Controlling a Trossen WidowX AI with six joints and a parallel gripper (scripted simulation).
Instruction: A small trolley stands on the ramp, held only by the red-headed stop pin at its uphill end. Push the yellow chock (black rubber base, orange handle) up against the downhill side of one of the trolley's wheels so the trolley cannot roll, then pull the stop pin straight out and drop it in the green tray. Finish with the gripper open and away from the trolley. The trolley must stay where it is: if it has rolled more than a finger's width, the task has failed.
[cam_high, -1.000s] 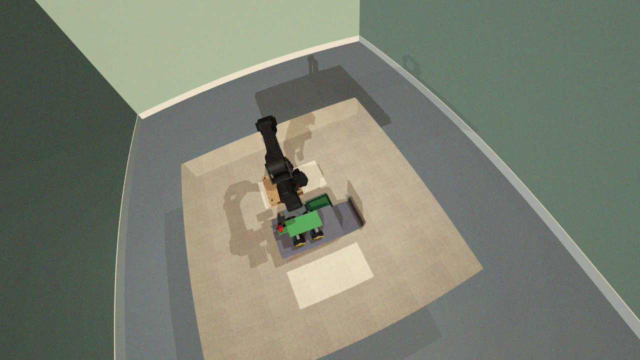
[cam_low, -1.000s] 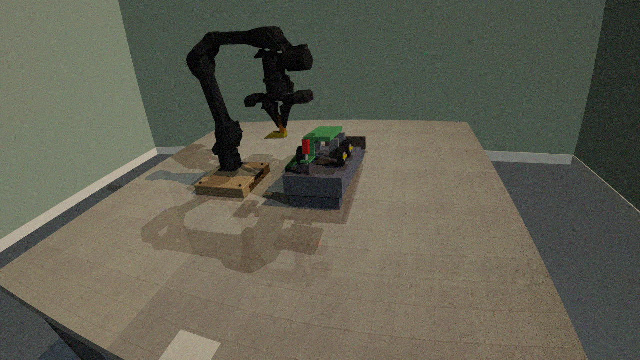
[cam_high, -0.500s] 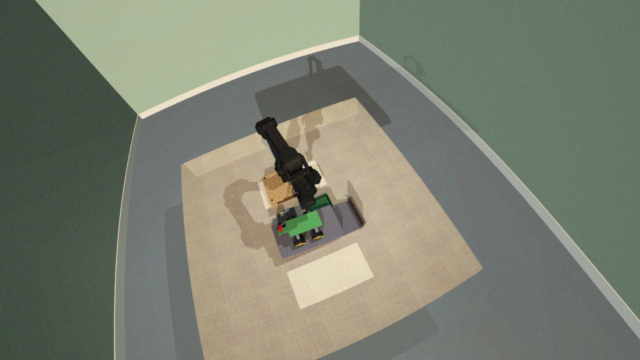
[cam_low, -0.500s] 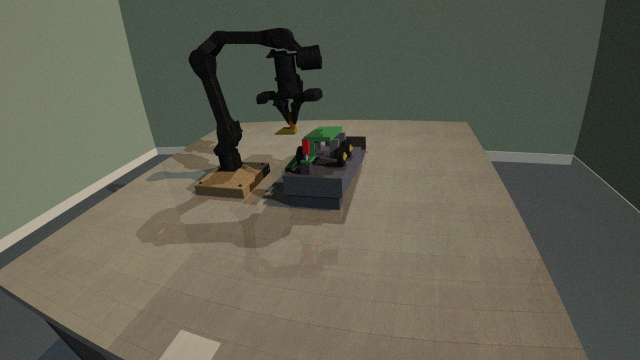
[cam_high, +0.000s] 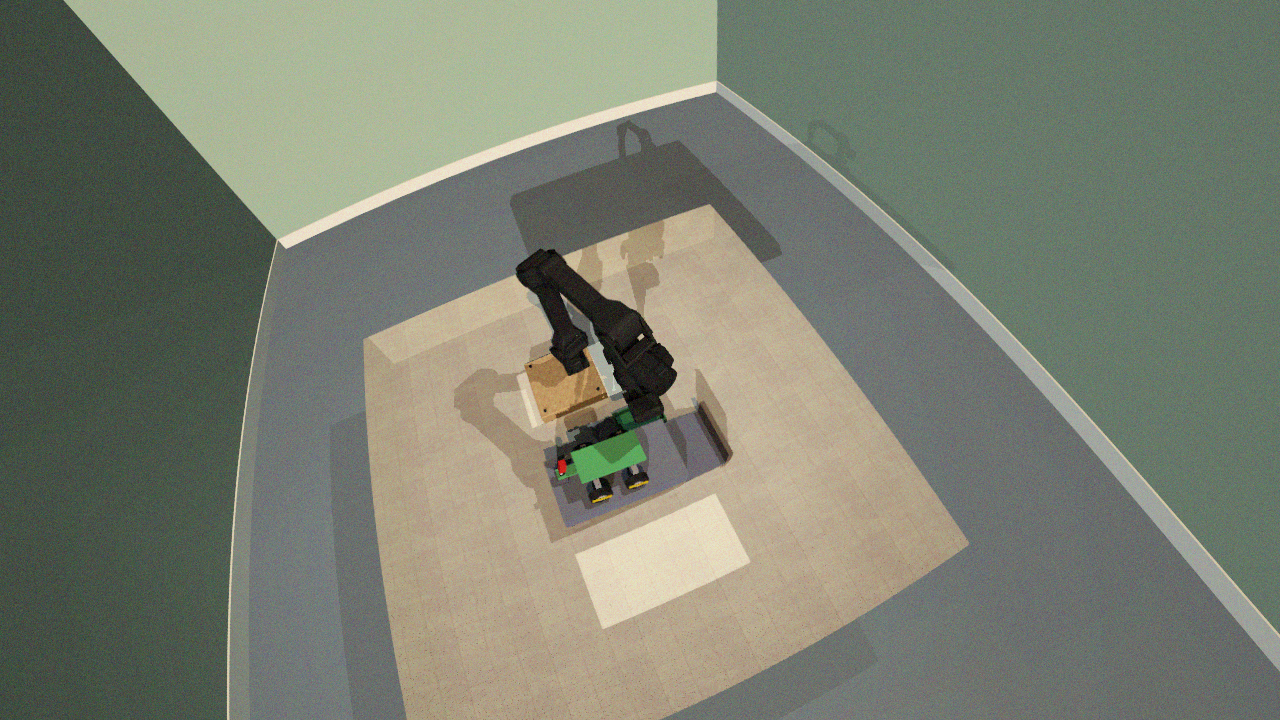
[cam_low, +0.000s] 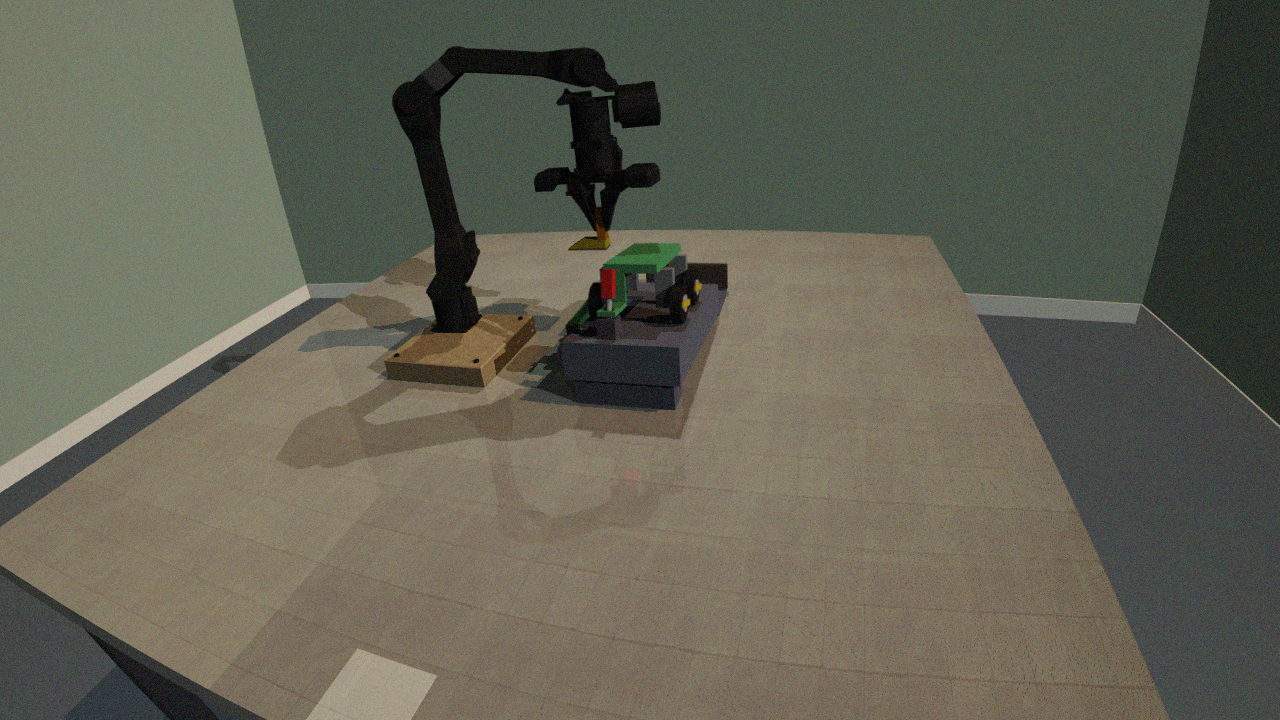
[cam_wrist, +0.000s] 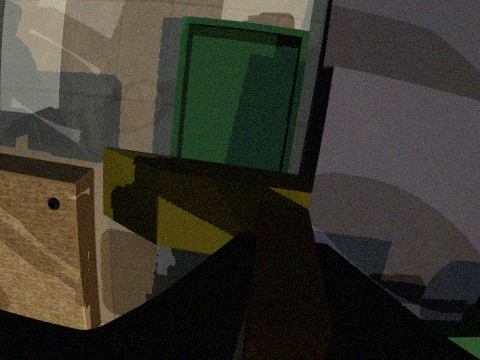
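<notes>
My gripper tip is now 21 cm to the left of the red-headed stop pin, 6 cm short of it and 3 cm above it. Also, from my gripper tip: green tray: 17 cm below, 2 cm behind; yellow chock: 2 cm behind, 1 cm below; trolley: 12 cm to the right, 9 cm ahead, 5 cm below.
</notes>
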